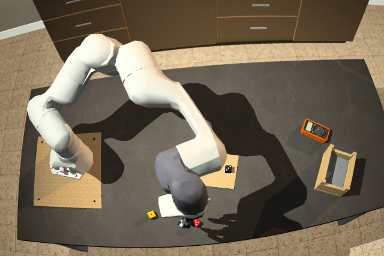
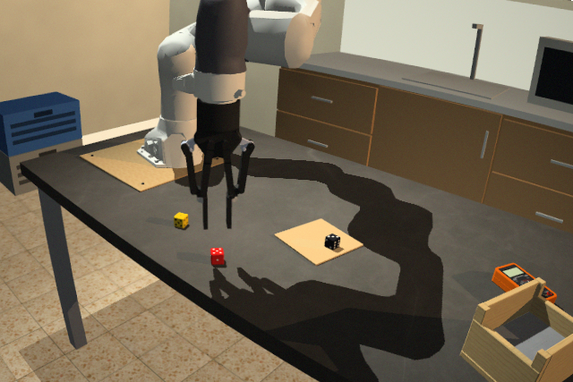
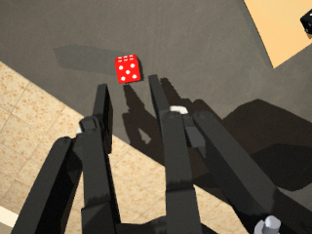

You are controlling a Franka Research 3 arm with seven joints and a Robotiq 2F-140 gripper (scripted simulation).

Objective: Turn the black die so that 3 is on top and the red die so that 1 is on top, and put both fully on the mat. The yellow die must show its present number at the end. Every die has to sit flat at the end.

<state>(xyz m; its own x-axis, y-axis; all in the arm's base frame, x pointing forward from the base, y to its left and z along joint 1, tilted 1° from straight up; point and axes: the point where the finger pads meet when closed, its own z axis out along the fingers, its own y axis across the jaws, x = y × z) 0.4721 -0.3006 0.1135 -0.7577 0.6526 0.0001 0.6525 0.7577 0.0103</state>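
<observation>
The red die lies 100 mm below my hand. The rest, counted from my hand: black die: 140 mm ahead, 210 mm to the left, 100 mm below; then yellow die: 160 mm behind, 40 mm to the left, 100 mm below; then tan mat: 100 mm ahead, 210 mm to the left, 110 mm below.
</observation>
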